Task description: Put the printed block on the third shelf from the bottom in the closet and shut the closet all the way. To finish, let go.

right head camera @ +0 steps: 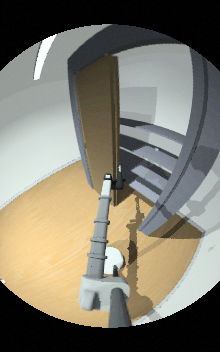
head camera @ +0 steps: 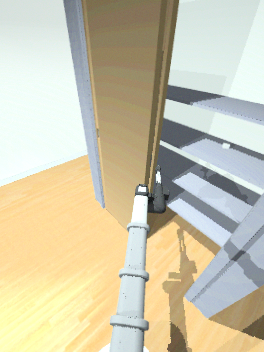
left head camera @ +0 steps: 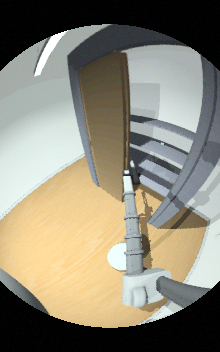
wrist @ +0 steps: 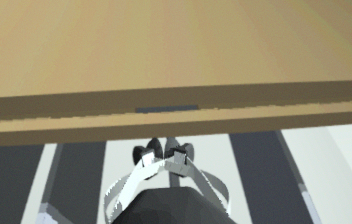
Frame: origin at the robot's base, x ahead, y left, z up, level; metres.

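Seen in the pictures: gripper, between the fingertips: [right head camera: 119,162] [head camera: 157,168] [left head camera: 130,158] [wrist: 163,150]; robot's base, origin of its link: [right head camera: 107,259] [left head camera: 122,255].
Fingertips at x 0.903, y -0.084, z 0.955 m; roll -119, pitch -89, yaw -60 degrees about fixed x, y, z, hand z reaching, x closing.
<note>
Offsets run from my fingertips to a thing's top centre. "*": to the spot under its first point. Level surfaces: height alone.
The printed block {0.285 m ahead, 0.493 m right, 0.065 m up} [head camera: 226,146] [left head camera: 162,144] [right head camera: 156,149] is small and whitish and sits on the third shelf from the bottom {* 0.146 m ahead, 0.381 m right, 0.033 m up} [head camera: 215,156] in the closet. The wooden closet door [head camera: 125,100] [left head camera: 102,125] [right head camera: 95,125] [wrist: 175,50] stands at the left of the opening; the right part of the closet is open. My gripper [head camera: 158,172] [left head camera: 132,165] [right head camera: 120,168] [wrist: 163,150] is shut and empty, beside the door's right edge at the opening. In the wrist view its fingertips are close to the door's edge, and a dark recess [wrist: 167,108] shows in the door. Whether they touch the door cannot be told.
The closet's grey right side panel [head camera: 227,260] [left head camera: 200,135] [right head camera: 192,135] stands right of the opening. Its grey left post {* 0.512 m ahead, 0.616 m left, 0.320 m up} [head camera: 82,90] borders the door. Another shelf {0.338 m up} [head camera: 235,107] is above the block. My extended arm [head camera: 132,275] crosses above the wooden floor {0.983 m down} [head camera: 50,260].
</note>
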